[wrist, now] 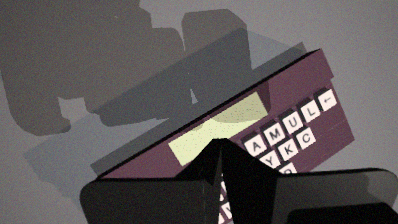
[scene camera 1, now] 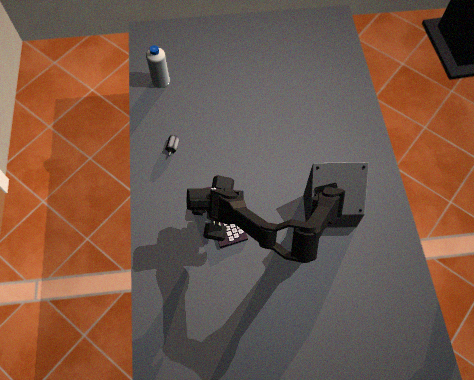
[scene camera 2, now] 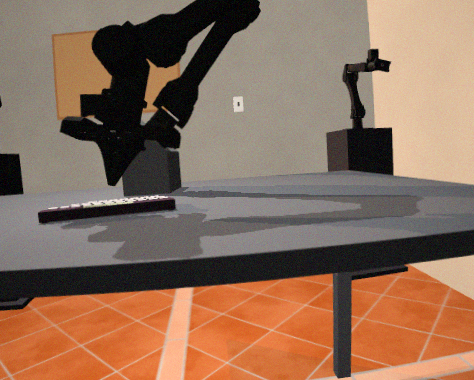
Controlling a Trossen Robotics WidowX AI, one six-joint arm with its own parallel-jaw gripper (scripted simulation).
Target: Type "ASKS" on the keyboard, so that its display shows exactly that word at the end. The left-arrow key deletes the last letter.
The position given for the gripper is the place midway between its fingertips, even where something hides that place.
In view: the gripper (scene camera 2: 111, 185).
The gripper shows as well in the wrist view (wrist: 219, 145).
